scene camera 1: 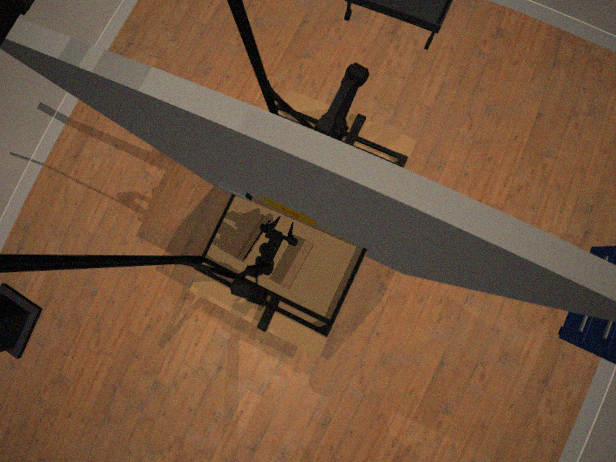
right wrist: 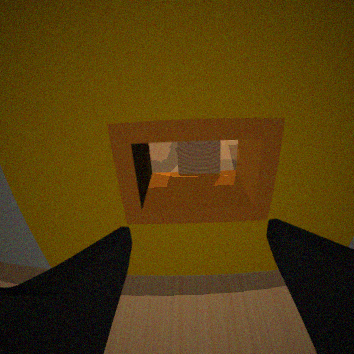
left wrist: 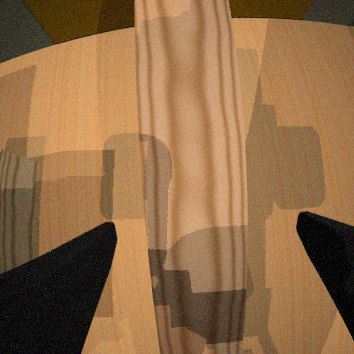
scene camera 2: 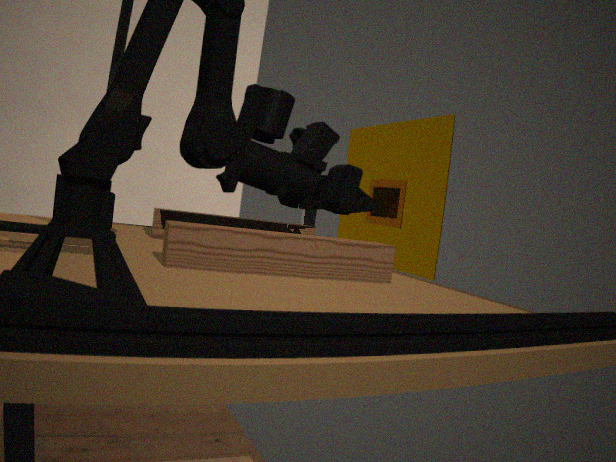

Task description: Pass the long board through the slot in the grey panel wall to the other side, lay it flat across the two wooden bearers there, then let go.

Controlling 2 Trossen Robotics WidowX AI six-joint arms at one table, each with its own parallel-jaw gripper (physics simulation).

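Note:
The long board (left wrist: 195,125) runs up the middle of the left wrist view above the table. My left gripper (left wrist: 208,227) is open, its fingers apart on either side of the board, not touching it. In the right wrist view the board's grey striped end (right wrist: 199,157) shows through the slot frame (right wrist: 197,130) (scene camera 2: 403,202); how far in it reaches is unclear. My right gripper (right wrist: 199,232) (scene camera 1: 284,222) (scene camera 2: 372,207) is open and empty in front of the slot. Two wooden bearers lie on the right arm's table: the near bearer (scene camera 2: 280,254) and the far bearer (scene camera 2: 157,221).
The grey panel wall (scene camera 1: 350,185) (scene camera 2: 525,150) stands between the two arms. A yellow panel (scene camera 2: 425,165) (right wrist: 200,60) surrounds the slot. In the left wrist view a wooden block (left wrist: 20,220) stands at the left edge. A black rail (scene camera 2: 350,330) runs along the table's edge.

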